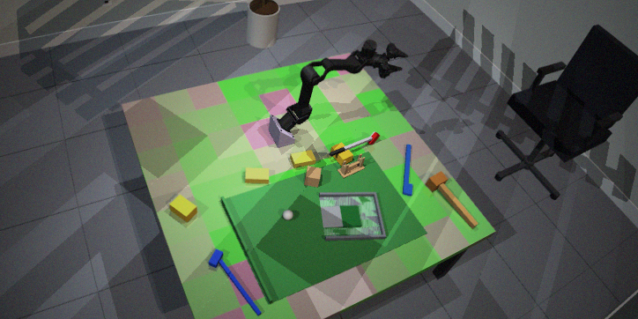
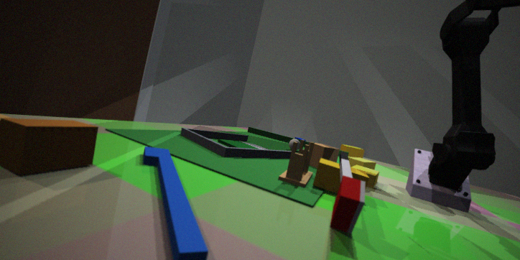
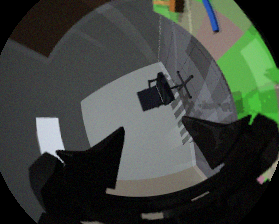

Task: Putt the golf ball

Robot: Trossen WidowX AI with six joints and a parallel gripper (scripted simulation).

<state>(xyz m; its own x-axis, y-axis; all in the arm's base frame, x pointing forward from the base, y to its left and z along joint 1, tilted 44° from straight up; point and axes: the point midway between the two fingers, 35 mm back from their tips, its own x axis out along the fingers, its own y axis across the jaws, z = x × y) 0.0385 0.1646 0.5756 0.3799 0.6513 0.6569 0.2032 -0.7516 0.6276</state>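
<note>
The red putter lies 32 cm below my gripper tip, 27 cm to the right of it and 15 cm ahead of it. The rest, counted from my gripper tip: wooden stand (33 cm to the right, 33 cm below, 25 cm ahead); then white golf ball (70 cm to the right, 39 cm ahead, 34 cm below); then tan cube (53 cm to the right, 33 cm below, 25 cm ahead).
</note>
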